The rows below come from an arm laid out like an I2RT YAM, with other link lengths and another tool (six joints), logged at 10 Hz.
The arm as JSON. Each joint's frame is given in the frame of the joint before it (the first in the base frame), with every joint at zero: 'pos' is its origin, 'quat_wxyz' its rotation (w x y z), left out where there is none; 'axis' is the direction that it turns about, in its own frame. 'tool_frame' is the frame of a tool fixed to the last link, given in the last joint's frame.
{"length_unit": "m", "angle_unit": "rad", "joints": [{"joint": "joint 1", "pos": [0.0, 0.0, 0.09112], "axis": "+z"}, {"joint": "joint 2", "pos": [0.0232, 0.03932, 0.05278], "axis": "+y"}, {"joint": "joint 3", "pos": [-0.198, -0.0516, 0.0], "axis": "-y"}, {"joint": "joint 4", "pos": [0.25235, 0.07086, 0.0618], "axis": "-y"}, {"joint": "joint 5", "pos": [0.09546, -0.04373, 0.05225], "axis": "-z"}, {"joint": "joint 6", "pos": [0.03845, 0.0, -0.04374], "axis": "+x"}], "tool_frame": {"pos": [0.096, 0.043, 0.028], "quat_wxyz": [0.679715, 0.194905, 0.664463, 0.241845]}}
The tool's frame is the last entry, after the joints.
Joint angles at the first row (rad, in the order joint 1, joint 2, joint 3, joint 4, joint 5, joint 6):
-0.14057, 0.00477, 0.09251, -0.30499, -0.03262, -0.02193
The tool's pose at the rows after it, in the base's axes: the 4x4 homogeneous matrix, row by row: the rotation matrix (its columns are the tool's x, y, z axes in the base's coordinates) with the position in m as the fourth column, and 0 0 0 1 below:
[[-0.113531 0.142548 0.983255 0.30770], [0.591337 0.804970 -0.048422 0.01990], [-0.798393 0.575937 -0.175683 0.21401], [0 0 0 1]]
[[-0.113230 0.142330 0.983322 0.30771], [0.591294 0.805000 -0.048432 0.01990], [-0.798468 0.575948 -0.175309 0.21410], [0 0 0 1]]
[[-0.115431 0.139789 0.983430 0.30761], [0.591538 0.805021 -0.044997 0.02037], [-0.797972 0.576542 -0.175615 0.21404], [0 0 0 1]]
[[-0.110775 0.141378 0.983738 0.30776], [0.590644 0.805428 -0.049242 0.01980], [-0.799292 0.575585 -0.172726 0.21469], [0 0 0 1]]
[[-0.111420 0.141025 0.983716 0.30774], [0.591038 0.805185 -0.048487 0.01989], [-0.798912 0.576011 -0.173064 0.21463], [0 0 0 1]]
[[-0.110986 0.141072 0.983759 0.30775], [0.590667 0.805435 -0.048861 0.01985], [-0.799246 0.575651 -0.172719 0.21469], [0 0 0 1]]
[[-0.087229 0.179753 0.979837 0.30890], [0.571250 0.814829 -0.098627 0.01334], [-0.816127 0.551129 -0.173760 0.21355], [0 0 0 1]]
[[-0.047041 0.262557 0.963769 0.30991], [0.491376 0.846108 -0.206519 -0.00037], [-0.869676 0.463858 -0.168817 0.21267], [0 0 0 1]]
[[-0.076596 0.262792 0.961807 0.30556], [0.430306 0.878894 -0.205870 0.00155], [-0.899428 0.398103 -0.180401 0.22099], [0 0 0 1]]
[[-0.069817 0.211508 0.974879 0.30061], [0.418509 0.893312 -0.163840 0.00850], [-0.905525 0.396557 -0.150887 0.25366], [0 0 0 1]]
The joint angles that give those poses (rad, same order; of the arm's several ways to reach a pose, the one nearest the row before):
-0.14057, 0.00475, 0.09251, -0.30501, -0.03261, -0.02193
-0.14056, 0.00482, 0.09253, -0.30458, -0.03260, -0.02193
-0.14059, 0.00481, 0.09250, -0.30494, -0.03606, -0.02194
-0.14057, 0.00472, 0.09250, -0.30198, -0.03185, -0.02231
-0.14059, 0.00481, 0.09253, -0.30231, -0.03264, -0.02194
-0.14058, 0.00471, 0.09248, -0.30197, -0.03224, -0.02232
-0.14056, 0.00476, 0.09249, -0.30116, 0.01851, -0.04177
-0.14055, 0.00475, 0.09784, -0.29698, 0.13068, -0.12302
-0.14022, 0.01810, 0.15547, -0.34851, 0.13292, -0.19589
-0.14060, 0.08182, 0.27408, -0.37213, 0.08943, -0.21001

